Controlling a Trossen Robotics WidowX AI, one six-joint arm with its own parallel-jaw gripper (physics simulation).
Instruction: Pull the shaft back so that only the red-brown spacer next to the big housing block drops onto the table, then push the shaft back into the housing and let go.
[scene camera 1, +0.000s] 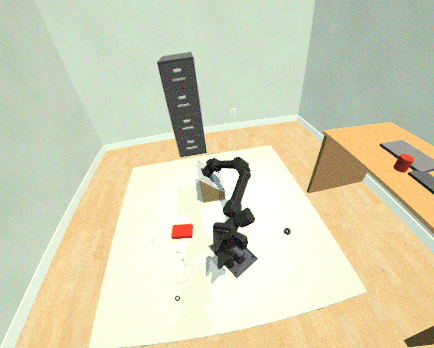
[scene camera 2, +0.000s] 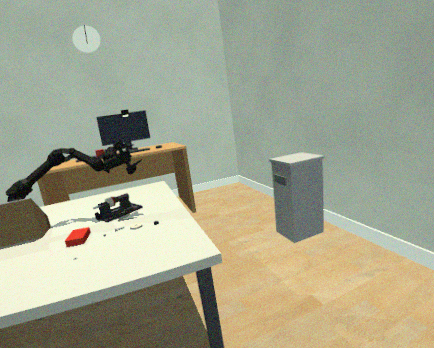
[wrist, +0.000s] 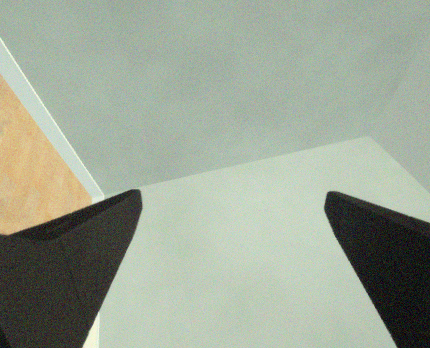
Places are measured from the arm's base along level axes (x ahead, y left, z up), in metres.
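Pixels of known places: gripper, fingertip midpoint: (scene camera 1: 216, 260) (scene camera 2: 137, 152) (wrist: 233, 199); arm's base, origin of the base link: (scene camera 1: 205, 173) (scene camera 2: 14, 207).
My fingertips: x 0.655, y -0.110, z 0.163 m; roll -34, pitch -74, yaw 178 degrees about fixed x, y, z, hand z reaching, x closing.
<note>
Ahead of a thing's pixels: the offset from my fingertips to its middle. "pt": to the spot under its first point. Level surfaces: height alone.
The black fixture (scene camera 1: 246, 265) (scene camera 2: 131, 213) stands on the white table @(0.334 m down) (scene camera 1: 145, 300) (scene camera 2: 165, 250). In scene camera 2 its dark housing block (scene camera 2: 122, 199) is up on the base, and the pale end of the shaft @(pt 0.263 m back, 0.058 m left, 0.251 m down) (scene camera 2: 97, 206) sticks out at the left. Small pale and reddish parts @(pt 0.186 m back, 0.069 m left, 0.246 m down) (scene camera 2: 111, 201) sit on the shaft beside the block; I cannot tell the single spacers apart. My gripper (scene camera 1: 234, 252) (scene camera 2: 142, 157) (wrist: 233, 199) is open and empty, above the fixture and apart from it. In scene camera 1 it hides most of the fixture, the shaft and spacers included.
A red box @(0.375 m back, 0.128 m right, 0.319 m down) (scene camera 1: 182, 231) (scene camera 2: 78, 236) lies on the table, near a small bolt @(0.186 m back, 0.155 m right, 0.329 m down) (scene camera 1: 183, 261) (scene camera 2: 119, 229), a pale ring @(0.110 m back, 0.182 m right, 0.329 m down) (scene camera 1: 181, 277) (scene camera 2: 136, 227) and a small dark ring @(0.019 m back, 0.219 m right, 0.329 m down) (scene camera 1: 177, 298) (scene camera 2: 156, 223). Another dark ring @(0.161 m back, 0.449 m left, 0.327 m down) (scene camera 1: 287, 231) lies on the fixture's other side.
</note>
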